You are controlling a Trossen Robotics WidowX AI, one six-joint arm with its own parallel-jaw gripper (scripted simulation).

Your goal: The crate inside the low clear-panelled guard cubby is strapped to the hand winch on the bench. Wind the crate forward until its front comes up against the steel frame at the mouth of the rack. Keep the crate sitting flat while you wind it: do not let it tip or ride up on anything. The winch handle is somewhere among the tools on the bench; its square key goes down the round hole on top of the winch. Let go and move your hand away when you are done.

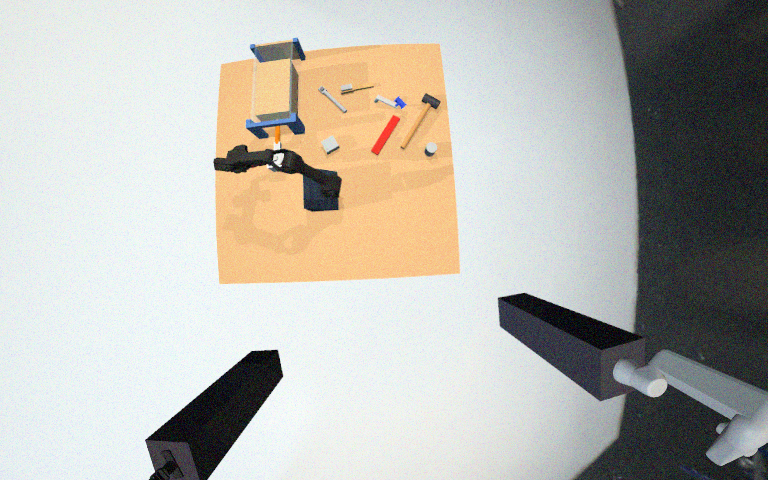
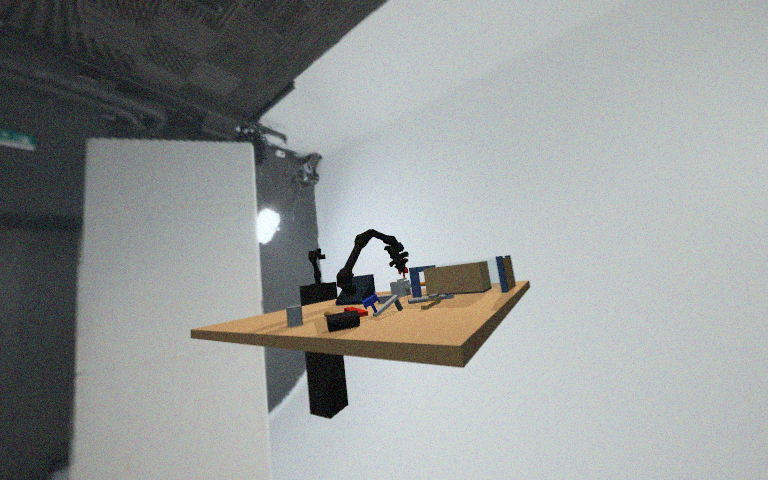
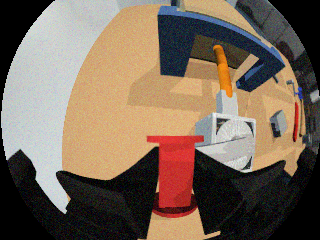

The pictures show: the gripper, a red knob, a blue steel frame and a grey winch.
